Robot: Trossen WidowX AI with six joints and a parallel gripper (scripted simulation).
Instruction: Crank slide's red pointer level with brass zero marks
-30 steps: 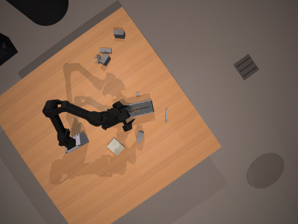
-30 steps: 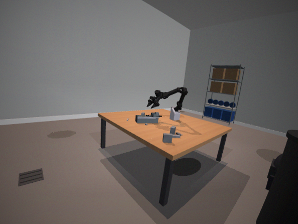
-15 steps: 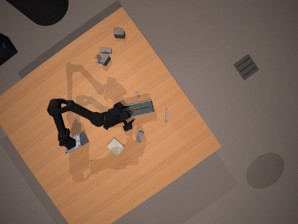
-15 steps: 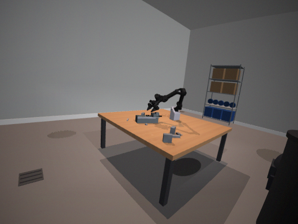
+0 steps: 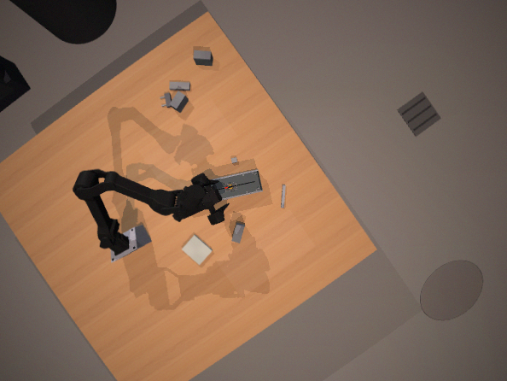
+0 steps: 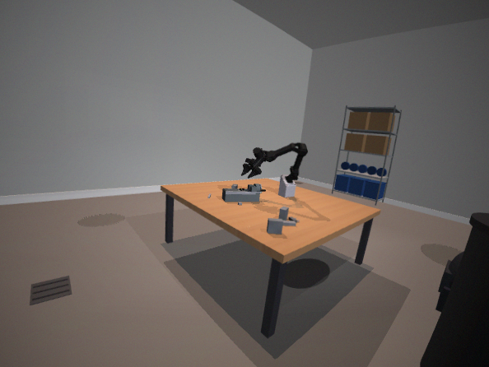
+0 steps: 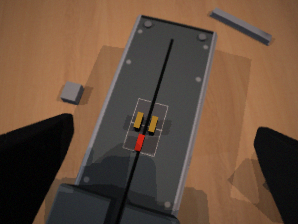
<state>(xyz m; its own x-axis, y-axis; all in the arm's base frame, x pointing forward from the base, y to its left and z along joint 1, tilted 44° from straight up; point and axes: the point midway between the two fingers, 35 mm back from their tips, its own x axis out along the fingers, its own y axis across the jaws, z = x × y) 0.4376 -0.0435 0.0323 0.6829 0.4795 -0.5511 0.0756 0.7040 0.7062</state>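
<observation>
Right now the dark crank handle is 150 mm behind my gripper tip, 100 mm below it and 40 mm to the left of it. Round my gripper tip: red pointer (90 mm below, 20 mm to the left, 10 mm ahead); then small grey cube (160 mm below, 110 mm to the left, 90 mm ahead); then thin grey bar (200 mm ahead, 170 mm below, 130 mm to the right).
</observation>
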